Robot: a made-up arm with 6 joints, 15 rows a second.
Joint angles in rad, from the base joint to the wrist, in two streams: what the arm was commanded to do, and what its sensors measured. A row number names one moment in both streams.
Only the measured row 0 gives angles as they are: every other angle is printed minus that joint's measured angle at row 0.
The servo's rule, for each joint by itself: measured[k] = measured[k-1] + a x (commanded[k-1-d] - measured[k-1]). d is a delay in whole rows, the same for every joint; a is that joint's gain. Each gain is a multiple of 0.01, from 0.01 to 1. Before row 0 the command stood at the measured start. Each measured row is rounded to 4 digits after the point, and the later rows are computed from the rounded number. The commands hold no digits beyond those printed.
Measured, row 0:
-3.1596 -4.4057 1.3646 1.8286 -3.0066 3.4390
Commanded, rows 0 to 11:
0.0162 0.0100 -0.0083 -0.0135 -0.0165 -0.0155
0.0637 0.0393 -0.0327 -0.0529 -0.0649 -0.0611
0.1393 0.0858 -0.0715 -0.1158 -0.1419 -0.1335
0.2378 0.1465 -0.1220 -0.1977 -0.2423 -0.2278
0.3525 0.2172 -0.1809 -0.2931 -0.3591 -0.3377
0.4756 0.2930 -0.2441 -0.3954 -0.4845 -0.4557
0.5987 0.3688 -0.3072 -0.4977 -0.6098 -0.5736
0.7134 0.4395 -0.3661 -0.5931 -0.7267 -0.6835
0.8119 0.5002 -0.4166 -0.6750 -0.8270 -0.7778
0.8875 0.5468 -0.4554 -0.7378 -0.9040 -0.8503
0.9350 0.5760 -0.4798 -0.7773 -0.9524 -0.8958
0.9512 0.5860 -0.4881 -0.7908 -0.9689 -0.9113
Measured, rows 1 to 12:
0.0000 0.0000 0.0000 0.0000 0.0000 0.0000
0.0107 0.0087 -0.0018 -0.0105 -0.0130 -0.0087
0.0457 0.0353 -0.0086 -0.0436 -0.0540 -0.0380
0.1075 0.0792 -0.0224 -0.0999 -0.1234 -0.0915
0.1935 0.1378 -0.0443 -0.1762 -0.2173 -0.1678
0.2984 0.2069 -0.0744 -0.2674 -0.3293 -0.2629
0.4154 0.2818 -0.1117 -0.3672 -0.4519 -0.3709
0.5364 0.3575 -0.1547 -0.4690 -0.5766 -0.4844
0.6532 0.4288 -0.2012 -0.5658 -0.6952 -0.5959
0.7579 0.4909 -0.2486 -0.6510 -0.7993 -0.6978
0.8434 0.5395 -0.2941 -0.7187 -0.8820 -0.7832
0.9039 0.5713 -0.3350 -0.7644 -0.9376 -0.8463
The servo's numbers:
d 1
a 0.66 0.87 0.22 0.78 0.79 0.56

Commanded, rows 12 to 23:
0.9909 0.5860 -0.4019 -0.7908 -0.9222 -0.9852
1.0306 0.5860 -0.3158 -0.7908 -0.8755 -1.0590
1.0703 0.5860 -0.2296 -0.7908 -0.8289 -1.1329
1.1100 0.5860 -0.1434 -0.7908 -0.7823 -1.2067
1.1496 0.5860 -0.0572 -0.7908 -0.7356 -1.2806
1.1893 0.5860 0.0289 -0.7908 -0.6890 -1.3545
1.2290 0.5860 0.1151 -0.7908 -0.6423 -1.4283
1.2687 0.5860 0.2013 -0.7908 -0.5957 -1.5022
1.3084 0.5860 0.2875 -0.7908 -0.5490 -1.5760
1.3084 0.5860 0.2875 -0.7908 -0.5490 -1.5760
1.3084 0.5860 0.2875 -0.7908 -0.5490 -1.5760
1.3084 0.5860 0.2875 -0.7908 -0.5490 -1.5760
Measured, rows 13 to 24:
0.9351 0.5841 -0.3687 -0.7850 -0.9623 -0.8827
0.9719 0.5858 -0.3760 -0.7895 -0.9306 -0.9401
1.0106 0.5860 -0.3628 -0.7905 -0.8871 -1.0067
1.0500 0.5860 -0.3335 -0.7907 -0.8411 -1.0774
1.0896 0.5860 -0.2917 -0.7908 -0.7946 -1.1498
1.1292 0.5860 -0.2401 -0.7908 -0.7480 -1.2230
1.1689 0.5860 -0.1809 -0.7908 -0.7014 -1.2966
1.2086 0.5860 -0.1158 -0.7908 -0.6547 -1.3704
1.2483 0.5860 -0.0460 -0.7908 -0.6081 -1.4442
1.2880 0.5860 0.0274 -0.7908 -0.5614 -1.5180
1.3015 0.5860 0.0846 -0.7908 -0.5516 -1.5505
1.3061 0.5860 0.1292 -0.7908 -0.5495 -1.5648

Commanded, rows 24 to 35:
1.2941 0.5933 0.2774 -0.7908 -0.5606 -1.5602
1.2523 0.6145 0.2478 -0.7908 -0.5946 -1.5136
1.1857 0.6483 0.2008 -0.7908 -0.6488 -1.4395
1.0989 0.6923 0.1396 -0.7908 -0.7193 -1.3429
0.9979 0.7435 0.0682 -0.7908 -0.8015 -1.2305
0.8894 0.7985 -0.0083 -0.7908 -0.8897 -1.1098
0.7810 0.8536 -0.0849 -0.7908 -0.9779 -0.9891
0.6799 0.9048 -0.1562 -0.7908 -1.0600 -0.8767
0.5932 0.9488 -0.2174 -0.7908 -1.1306 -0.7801
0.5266 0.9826 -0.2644 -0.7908 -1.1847 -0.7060
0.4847 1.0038 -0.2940 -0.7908 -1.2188 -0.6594
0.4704 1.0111 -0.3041 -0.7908 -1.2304 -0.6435
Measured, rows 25 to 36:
1.3076 0.5860 0.1640 -0.7908 -0.5491 -1.5711
1.2987 0.5924 0.1889 -0.7908 -0.5582 -1.5650
1.2681 0.6116 0.2019 -0.7908 -0.5870 -1.5362
1.2137 0.6435 0.2017 -0.7908 -0.6358 -1.4820
1.1379 0.6860 0.1880 -0.7908 -0.7018 -1.4041
1.0455 0.7360 0.1616 -0.7908 -0.7806 -1.3069
0.9425 0.7904 0.1242 -0.7908 -0.8668 -1.1965
0.8359 0.8454 0.0782 -0.7908 -0.9546 -1.0804
0.7329 0.8971 0.0266 -0.7908 -1.0379 -0.9663
0.6407 0.9421 -0.0271 -0.7908 -1.1111 -0.8620
0.5654 0.9773 -0.0793 -0.7908 -1.1692 -0.7746
0.5121 1.0004 -0.1265 -0.7908 -1.2084 -0.7101

